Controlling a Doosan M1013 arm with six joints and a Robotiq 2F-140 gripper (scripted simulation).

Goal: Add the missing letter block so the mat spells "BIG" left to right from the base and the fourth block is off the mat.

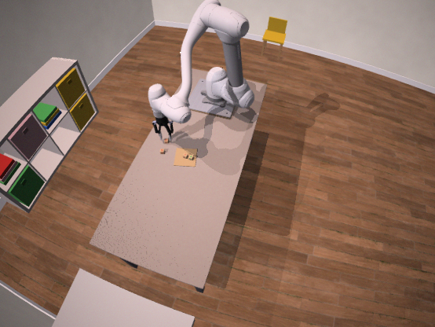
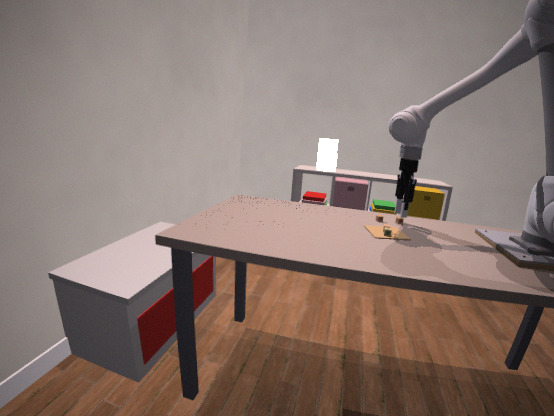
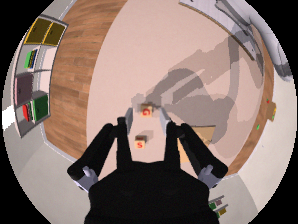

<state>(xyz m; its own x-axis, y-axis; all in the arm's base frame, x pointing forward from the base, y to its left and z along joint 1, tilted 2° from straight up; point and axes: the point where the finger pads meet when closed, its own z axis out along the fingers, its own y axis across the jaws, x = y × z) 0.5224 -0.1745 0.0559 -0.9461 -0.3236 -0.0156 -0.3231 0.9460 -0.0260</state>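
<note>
Now: the block 9 cm ahead of my hand, 5 cm below it and 1 cm to the left of it.
</note>
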